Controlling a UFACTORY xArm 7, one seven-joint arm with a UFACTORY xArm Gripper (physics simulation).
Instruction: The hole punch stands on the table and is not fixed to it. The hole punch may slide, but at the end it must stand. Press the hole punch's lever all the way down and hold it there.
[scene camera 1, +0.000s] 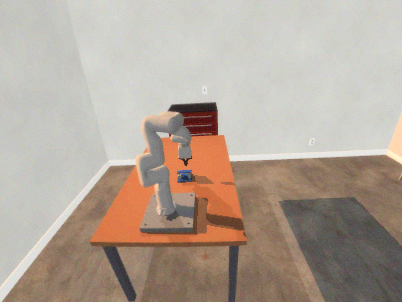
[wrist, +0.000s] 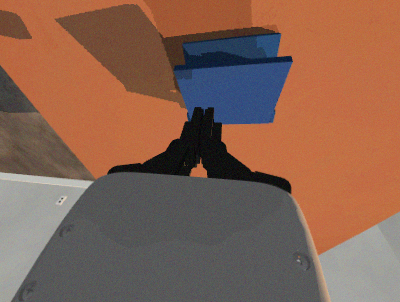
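Seen in the pictures: gripper, fingertip midpoint: (scene camera 1: 186, 165) (wrist: 205, 121); arm's base, link origin: (scene camera 1: 166, 208).
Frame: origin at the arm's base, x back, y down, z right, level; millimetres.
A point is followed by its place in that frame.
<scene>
The blue hole punch (scene camera 1: 184, 176) @(x -408, y 24, z 32 mm) (wrist: 232, 92) @(x -387, y -38, z 36 mm) is on the table, in front of the robot's base. In the wrist view it shows a broad flat blue panel with a second, darker blue panel beyond it and a gap between them. Whether it stands upright and how far its lever is down cannot be told. My gripper (scene camera 1: 186, 164) @(x -391, y -94, z 60 mm) (wrist: 205, 121) @(x -391, y -94, z 60 mm) is shut and empty. In the wrist view its fingertips overlap the panel's near left part; in the scene view a small strip of table shows between the fingertips and the hole punch, with no visible contact.
The orange table (scene camera 1: 210, 150) @(x -921, y 36, z 203 mm) (wrist: 330, 125) @(x -458, y 36, z -149 mm) carries the robot's grey base plate (scene camera 1: 187, 227) @(x 145, y 1, z 166 mm) near its front edge. Shadows of the arm fall to the right of the hole punch in the scene view. A red drawer cabinet (scene camera 1: 201, 121) stands behind the table.
</scene>
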